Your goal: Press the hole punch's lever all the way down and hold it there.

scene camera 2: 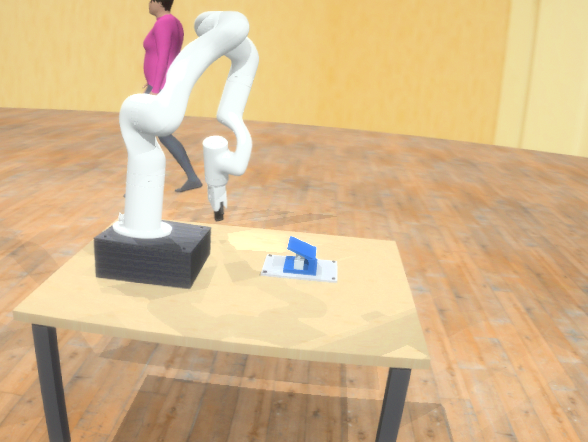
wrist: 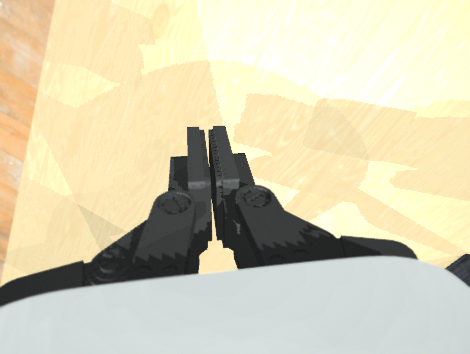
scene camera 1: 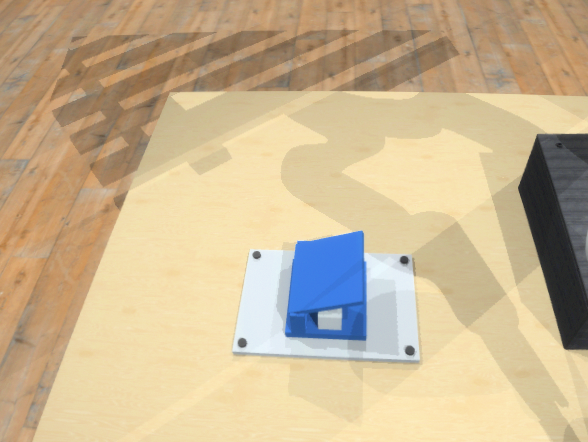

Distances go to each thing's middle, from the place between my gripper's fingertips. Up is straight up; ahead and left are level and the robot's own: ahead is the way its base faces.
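White plate (scene camera 1: 392, 335): 60 mm below my hand, 280 mm to the right of it, 290 mm ahead of it. Blue lever (scene camera 1: 328, 274): my hand is 10 mm below it, 280 mm to the left of it and 290 mm short of it.
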